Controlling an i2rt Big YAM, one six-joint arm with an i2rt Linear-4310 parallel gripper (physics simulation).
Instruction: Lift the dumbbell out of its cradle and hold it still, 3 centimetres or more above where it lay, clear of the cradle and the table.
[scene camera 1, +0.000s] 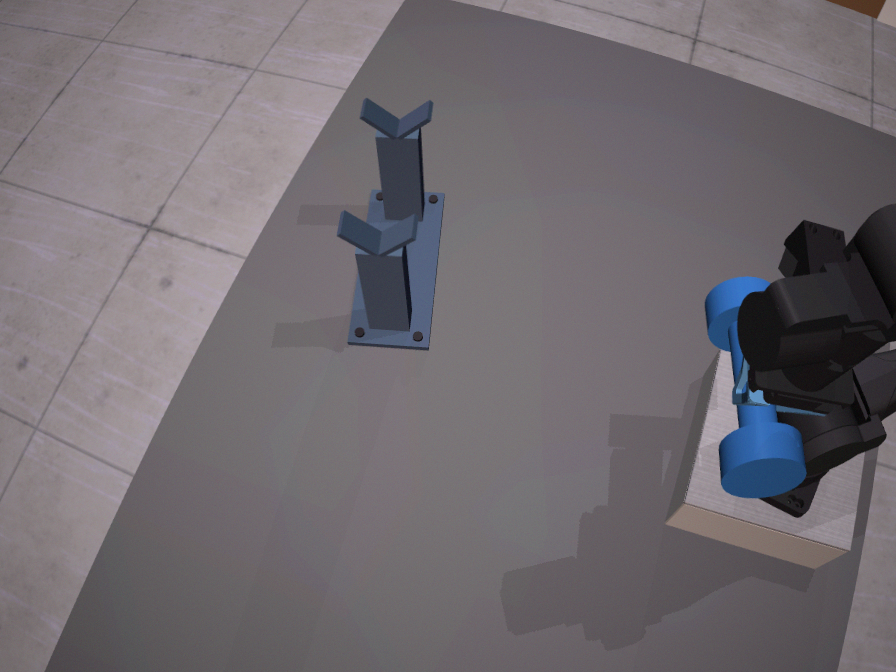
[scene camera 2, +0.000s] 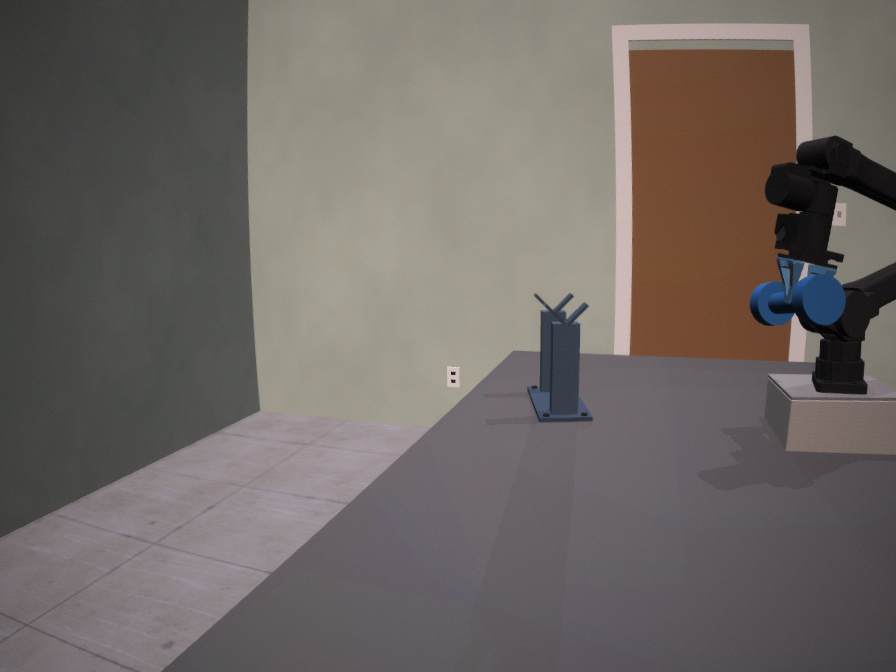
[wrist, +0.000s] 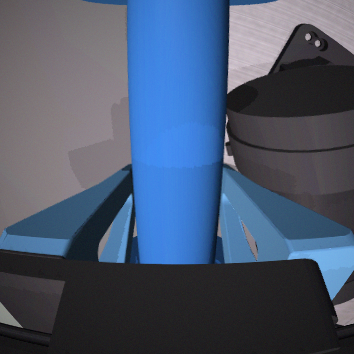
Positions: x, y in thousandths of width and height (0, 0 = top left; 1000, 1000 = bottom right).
My gripper (scene camera 1: 839, 597) is 78 cm from the lens. A blue dumbbell (scene camera 1: 852, 682) is 70 cm from the lens.
